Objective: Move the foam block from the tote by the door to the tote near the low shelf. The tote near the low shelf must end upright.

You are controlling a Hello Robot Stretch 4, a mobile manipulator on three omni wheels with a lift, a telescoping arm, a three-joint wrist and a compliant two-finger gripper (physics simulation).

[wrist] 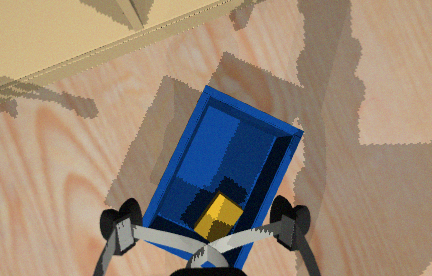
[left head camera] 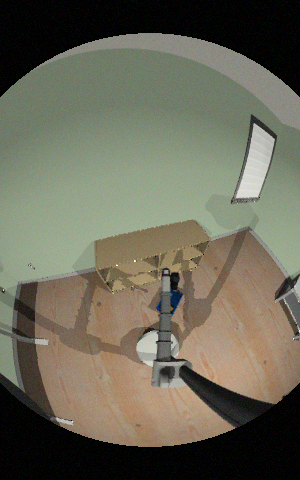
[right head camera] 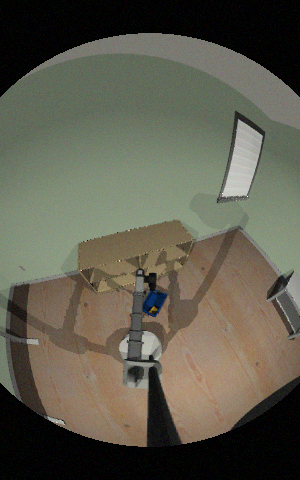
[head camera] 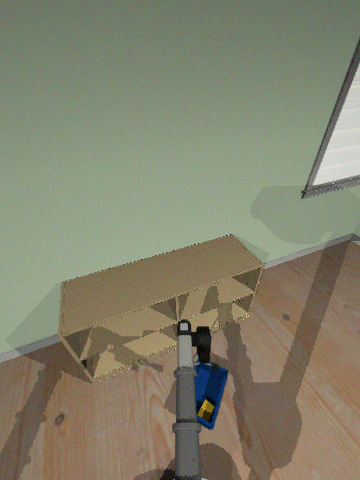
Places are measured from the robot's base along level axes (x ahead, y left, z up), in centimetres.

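Where they show: gripper, fingertip midpoint: [wrist: 206, 213] [right head camera: 151, 293] [head camera: 202, 369]; robot's base, link origin: [left head camera: 156, 347] [right head camera: 141, 347].
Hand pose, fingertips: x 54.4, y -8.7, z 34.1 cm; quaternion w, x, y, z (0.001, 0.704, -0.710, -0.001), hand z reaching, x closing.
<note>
Each offset is from my fingertips to the centre of the thing. Level surfaces: height alone.
The yellow foam block {dx -9.4, dy -2.4, dz -34.3 cm} [head camera: 206, 409] [right head camera: 153, 310] [wrist: 218, 212] lies inside the blue tote {dx -0.6, dy -2.6, dz -30.9 cm} [head camera: 219, 397] [right head camera: 161, 303] [wrist: 254, 114], near the end away from the shelf. The tote stands upright on the wood floor in front of the low shelf {dz +24.1 cm} [head camera: 155, 282] [left head camera: 150, 237] [right head camera: 132, 239]. My gripper [head camera: 204, 357] [wrist: 206, 213] is open and empty, above the tote, with its fingers apart on either side of the block's end in the wrist view. The gripper's curved linkage hides part of the tote's near end. The tote by the door cannot be made out in these views.
The shelf stands along the green wall, close beyond the tote. A grey and white piece of furniture [left head camera: 295, 305] [right head camera: 295, 287] stands at the right edge. A window [head camera: 340, 130] [left head camera: 255, 162] [right head camera: 243, 160] is on the wall at the upper right.
</note>
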